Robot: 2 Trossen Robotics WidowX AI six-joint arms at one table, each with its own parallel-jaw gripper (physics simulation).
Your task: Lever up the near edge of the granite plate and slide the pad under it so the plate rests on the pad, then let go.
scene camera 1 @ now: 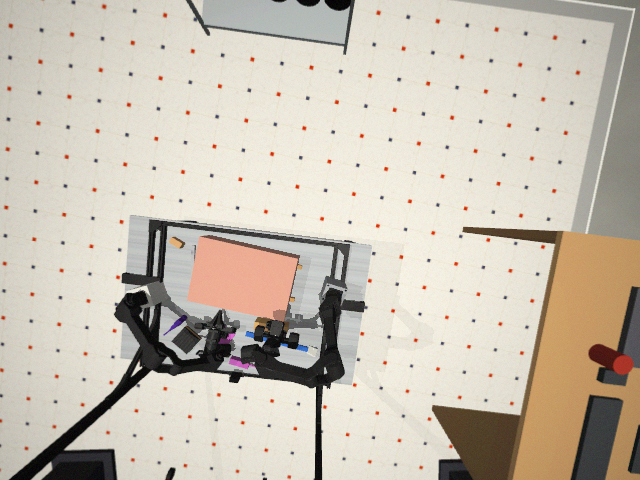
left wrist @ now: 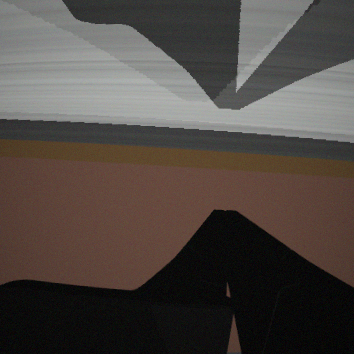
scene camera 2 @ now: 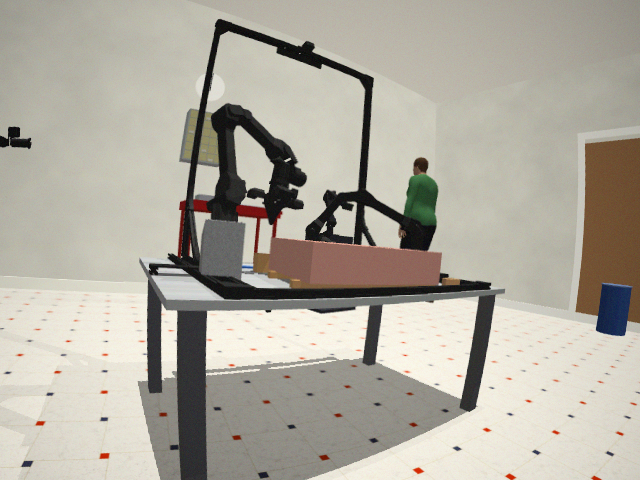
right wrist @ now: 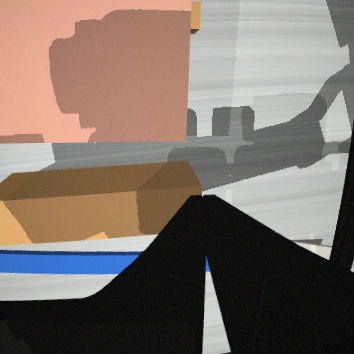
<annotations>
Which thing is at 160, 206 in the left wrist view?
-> A granite plate.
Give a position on a granite plate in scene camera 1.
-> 227, 274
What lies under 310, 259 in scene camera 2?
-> A granite plate.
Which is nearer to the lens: the granite plate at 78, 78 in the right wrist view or the blue bar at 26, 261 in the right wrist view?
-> The granite plate.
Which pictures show the right gripper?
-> Scene camera 1, scene camera 2 and the right wrist view only.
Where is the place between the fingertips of the right gripper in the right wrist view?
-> At 201, 206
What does the blue bar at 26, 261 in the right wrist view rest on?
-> The table.
</annotations>
